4 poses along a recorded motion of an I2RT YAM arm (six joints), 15 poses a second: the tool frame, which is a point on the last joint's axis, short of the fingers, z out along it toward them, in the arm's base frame.
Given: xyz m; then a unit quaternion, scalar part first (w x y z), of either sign.
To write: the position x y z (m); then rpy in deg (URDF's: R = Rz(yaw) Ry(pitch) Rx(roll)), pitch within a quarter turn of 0, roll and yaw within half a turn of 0. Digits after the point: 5 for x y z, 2 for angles.
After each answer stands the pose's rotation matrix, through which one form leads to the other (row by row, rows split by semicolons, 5 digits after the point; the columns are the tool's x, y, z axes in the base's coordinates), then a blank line. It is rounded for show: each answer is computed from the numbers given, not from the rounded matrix.
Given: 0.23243, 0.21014, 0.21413, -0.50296, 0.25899, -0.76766, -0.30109
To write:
0.23243, 0.21014, 0.21413, 147.18, 68.15, -165.25
-0.35991 -0.70050 0.61624; -0.09476 0.68454 0.72279; -0.92816 0.20175 -0.31275

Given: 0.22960, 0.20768, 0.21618, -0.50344, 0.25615, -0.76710, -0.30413
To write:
0.22960, 0.20768, 0.21618, 145.89, 68.15, -166.52
-0.36187 -0.69921 0.61657; -0.08676 0.68378 0.72451; -0.92818 0.20868 -0.30811

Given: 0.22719, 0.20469, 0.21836, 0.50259, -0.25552, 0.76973, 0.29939
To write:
0.22719, 0.20469, 0.21836, 147.11, 67.93, -165.76
-0.36423 -0.69430 0.62071; -0.09242 0.69015 0.71774; -0.92671 0.20405 -0.31554

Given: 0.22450, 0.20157, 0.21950, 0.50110, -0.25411, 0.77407, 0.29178
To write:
0.22450, 0.20157, 0.21950, 148.97, 67.53, -164.68
-0.36865 -0.68582 0.62749; -0.10098 0.70058 0.70639; -0.92407 0.19705 -0.32752

